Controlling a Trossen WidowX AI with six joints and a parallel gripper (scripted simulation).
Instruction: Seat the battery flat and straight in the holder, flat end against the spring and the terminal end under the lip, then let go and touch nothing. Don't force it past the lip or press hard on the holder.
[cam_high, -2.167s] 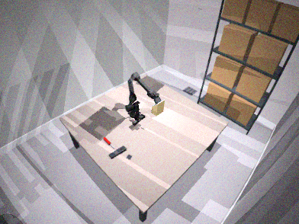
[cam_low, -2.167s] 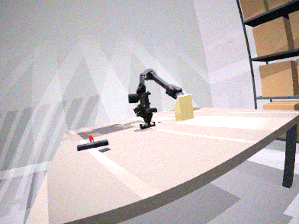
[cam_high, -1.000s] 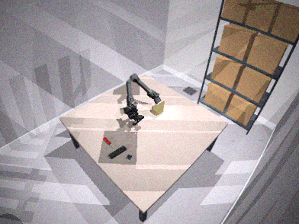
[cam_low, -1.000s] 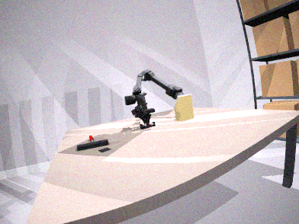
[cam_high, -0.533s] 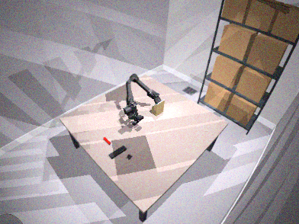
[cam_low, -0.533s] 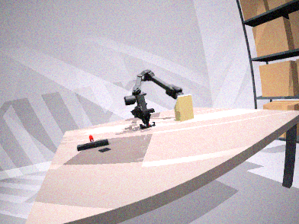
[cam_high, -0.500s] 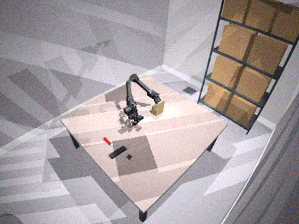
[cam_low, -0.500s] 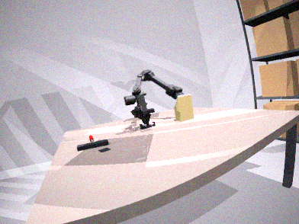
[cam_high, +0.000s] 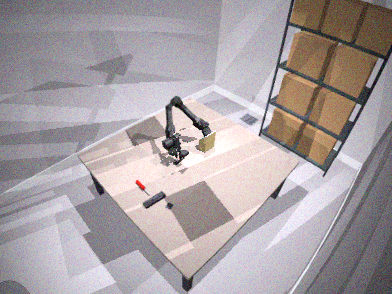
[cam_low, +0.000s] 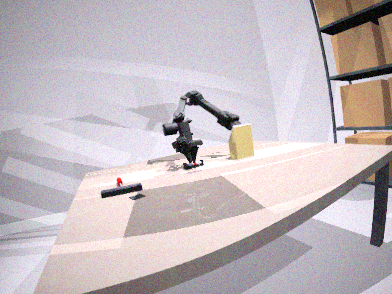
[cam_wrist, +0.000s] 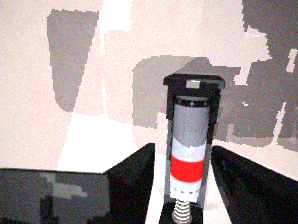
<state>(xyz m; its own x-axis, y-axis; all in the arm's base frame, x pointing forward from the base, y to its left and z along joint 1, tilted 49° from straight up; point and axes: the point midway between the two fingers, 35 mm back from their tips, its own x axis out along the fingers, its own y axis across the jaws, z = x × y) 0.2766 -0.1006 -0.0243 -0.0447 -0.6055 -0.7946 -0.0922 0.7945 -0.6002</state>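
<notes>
Right now the battery is 1 cm below my gripper tip. Also, from my gripper tip: dark remote control: 37 cm ahead, 15 cm to the left, 1 cm below; then dark battery door: 33 cm ahead, 25 cm to the left, 2 cm below; then red-handled screwdriver: 36 cm ahead, 3 cm to the left, 1 cm below.
</notes>
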